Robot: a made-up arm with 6 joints.
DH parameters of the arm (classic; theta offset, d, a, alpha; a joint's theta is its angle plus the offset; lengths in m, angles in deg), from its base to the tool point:
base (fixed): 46.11 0 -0.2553 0
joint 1: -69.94 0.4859 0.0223 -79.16
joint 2: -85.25 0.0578 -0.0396 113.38
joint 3: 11.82 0.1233 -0.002 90
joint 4: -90 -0.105 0.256 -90
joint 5: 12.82 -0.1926 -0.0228 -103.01
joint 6: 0 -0.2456 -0.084 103.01
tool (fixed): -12.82 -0.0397 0 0
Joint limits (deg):
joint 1: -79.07..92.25
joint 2: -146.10..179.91
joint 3: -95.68..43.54
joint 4: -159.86..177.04
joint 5: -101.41..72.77
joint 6: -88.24..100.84
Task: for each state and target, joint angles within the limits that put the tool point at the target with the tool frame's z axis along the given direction. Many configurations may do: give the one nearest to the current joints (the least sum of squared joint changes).
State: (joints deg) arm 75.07 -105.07 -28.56 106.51 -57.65 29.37
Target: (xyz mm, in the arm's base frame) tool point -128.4 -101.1 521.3 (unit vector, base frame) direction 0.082 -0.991 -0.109
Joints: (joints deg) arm 82.85 -95.38 -29.41 51.30 -33.08 41.72
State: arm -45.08 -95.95 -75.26 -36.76 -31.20 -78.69
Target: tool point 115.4 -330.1 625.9 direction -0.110 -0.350 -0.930
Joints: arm -34.62 -137.86 -73.96 -12.19 -43.89 -88.24
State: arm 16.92 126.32 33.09 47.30 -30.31 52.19
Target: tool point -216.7 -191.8 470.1 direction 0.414 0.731 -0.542
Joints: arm 8.35 171.69 43.48 30.06 -24.09 39.77
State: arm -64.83 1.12 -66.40 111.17 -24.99 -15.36
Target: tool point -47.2 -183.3 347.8 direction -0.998 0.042 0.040
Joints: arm -31.84 6.07 -93.39 60.50 -25.89 -1.29
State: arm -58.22 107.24 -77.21 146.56 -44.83 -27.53
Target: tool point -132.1 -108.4 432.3 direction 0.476 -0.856 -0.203
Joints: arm -57.02 153.53 -95.68 104.95 -80.97 -47.61
